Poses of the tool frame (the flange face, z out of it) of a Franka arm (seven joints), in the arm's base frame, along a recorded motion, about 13 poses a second.
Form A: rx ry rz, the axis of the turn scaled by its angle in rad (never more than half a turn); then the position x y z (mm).
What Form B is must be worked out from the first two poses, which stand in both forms.
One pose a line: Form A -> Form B
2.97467, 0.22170, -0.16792, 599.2, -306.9, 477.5 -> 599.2, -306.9, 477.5, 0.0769, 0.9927, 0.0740, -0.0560
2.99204, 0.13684, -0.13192, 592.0, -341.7, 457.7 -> 592.0, -341.7, 457.7, 0.0717, 0.9954, 0.0455, -0.0439
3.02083, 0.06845, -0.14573, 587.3, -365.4, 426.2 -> 587.3, -365.4, 426.2, 0.0582, 0.9969, 0.0226, -0.0481
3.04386, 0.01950, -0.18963, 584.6, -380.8, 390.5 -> 584.6, -380.8, 390.5, 0.0459, 0.9970, 0.0064, -0.0621
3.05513, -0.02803, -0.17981, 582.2, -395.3, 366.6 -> 582.2, -395.3, 366.6, 0.0405, 0.9974, -0.0092, -0.0587
